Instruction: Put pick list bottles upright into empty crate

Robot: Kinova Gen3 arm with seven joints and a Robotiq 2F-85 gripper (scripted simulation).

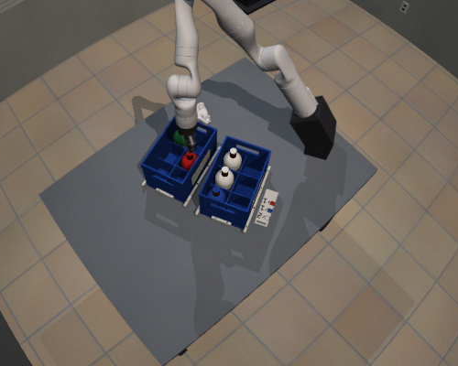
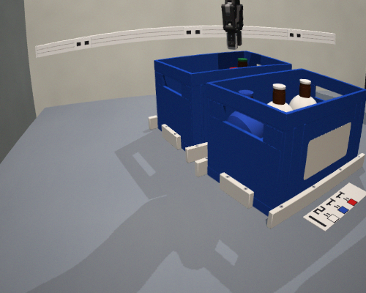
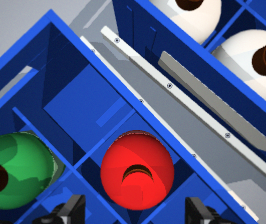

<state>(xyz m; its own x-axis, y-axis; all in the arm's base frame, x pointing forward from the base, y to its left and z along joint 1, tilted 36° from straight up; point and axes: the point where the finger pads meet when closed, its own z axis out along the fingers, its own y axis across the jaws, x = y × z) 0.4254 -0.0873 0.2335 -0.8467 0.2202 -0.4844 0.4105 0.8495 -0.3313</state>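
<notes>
Right now my hand is 14 cm above the red-label bottle. Also, from my hand: white bottle: 13 cm behind, 11 cm to the left, 14 cm below; green-label bottle: 5 cm behind, 11 cm to the right, 14 cm below; blue-label bottle: 4 cm ahead, 18 cm to the left, 14 cm below.
</notes>
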